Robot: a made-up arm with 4 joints.
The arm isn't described. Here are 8 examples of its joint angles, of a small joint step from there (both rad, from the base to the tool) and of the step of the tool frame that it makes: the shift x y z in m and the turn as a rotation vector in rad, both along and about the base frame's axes.
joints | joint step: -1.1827 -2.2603 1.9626 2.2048 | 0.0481 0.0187 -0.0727 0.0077
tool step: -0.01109 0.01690 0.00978 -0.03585 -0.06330 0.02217
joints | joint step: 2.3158 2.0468 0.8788 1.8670 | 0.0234 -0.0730 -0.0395 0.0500
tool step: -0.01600 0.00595 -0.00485 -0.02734 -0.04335 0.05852
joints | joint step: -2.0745 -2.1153 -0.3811 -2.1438 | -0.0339 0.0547 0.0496 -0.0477
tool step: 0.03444 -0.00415 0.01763 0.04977 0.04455 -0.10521
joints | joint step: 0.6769 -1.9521 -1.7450 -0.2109 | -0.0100 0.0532 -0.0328 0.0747
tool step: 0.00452 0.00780 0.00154 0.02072 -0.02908 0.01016
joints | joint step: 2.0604 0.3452 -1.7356 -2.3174 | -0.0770 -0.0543 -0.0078 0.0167
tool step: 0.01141 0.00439 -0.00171 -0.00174 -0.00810 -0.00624
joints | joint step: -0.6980 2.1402 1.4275 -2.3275 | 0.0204 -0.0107 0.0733 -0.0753
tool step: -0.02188 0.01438 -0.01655 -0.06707 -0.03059 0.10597
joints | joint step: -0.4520 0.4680 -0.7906 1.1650 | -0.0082 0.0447 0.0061 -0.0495
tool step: 0.00292 0.00113 0.00135 0.03191 0.01547 -0.08797
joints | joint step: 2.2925 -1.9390 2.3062 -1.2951 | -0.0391 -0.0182 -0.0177 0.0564
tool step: 0.01896 0.01212 0.01041 0.04139 -0.00208 -0.06305
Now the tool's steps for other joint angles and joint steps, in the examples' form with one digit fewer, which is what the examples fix.
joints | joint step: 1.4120 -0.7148 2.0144 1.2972 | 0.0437 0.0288 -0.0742 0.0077
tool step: -0.0255 -0.0076 0.0063 0.0371 -0.0644 0.0078
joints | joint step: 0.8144 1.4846 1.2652 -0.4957 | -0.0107 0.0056 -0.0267 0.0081
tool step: 0.0083 0.0099 0.0002 -0.0224 0.0148 -0.0240
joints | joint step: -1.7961 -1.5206 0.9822 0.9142 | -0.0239 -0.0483 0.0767 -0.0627
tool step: -0.0215 -0.0179 0.0162 0.0826 0.0117 0.0778
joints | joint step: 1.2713 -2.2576 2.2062 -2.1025 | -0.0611 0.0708 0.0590 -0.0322
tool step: 0.0562 0.0152 -0.0231 -0.0623 0.0002 -0.1065
